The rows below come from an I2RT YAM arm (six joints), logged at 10 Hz.
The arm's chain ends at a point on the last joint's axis. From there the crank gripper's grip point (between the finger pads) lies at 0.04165 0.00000 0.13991 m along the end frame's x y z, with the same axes.
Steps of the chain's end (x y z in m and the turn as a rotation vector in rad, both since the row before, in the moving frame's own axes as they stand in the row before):
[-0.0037, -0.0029, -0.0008, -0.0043, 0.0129, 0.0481]
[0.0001, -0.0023, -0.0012, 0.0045, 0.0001, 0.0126]
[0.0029, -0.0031, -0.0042, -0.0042, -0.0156, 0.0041]
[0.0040, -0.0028, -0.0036, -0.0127, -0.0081, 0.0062]
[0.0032, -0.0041, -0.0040, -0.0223, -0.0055, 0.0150]
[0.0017, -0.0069, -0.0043, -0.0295, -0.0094, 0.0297]
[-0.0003, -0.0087, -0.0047, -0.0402, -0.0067, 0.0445]
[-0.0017, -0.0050, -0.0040, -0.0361, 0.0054, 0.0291]
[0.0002, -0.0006, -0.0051, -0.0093, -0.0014, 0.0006]
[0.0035, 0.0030, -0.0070, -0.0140, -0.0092, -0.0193]
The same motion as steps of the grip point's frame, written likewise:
[-0.0020, -0.0003, -0.0014, -0.0043, 0.0129, 0.0481]
[0.0001, -0.0024, -0.0012, 0.0045, 0.0001, 0.0126]
[0.0007, -0.0023, -0.0036, -0.0042, -0.0156, 0.0041]
[0.0029, -0.0008, -0.0033, -0.0127, -0.0081, 0.0062]
[0.0024, -0.0004, -0.0038, -0.0223, -0.0055, 0.0150]
[0.0003, -0.0016, -0.0040, -0.0295, -0.0094, 0.0297]
[-0.0014, -0.0012, -0.0046, -0.0402, -0.0067, 0.0445]
[-0.0010, 0.0013, -0.0043, -0.0361, 0.0054, 0.0291]
[0.0000, 0.0007, -0.0050, -0.0093, -0.0014, 0.0006]
[0.0022, 0.0042, -0.0066, -0.0140, -0.0092, -0.0193]

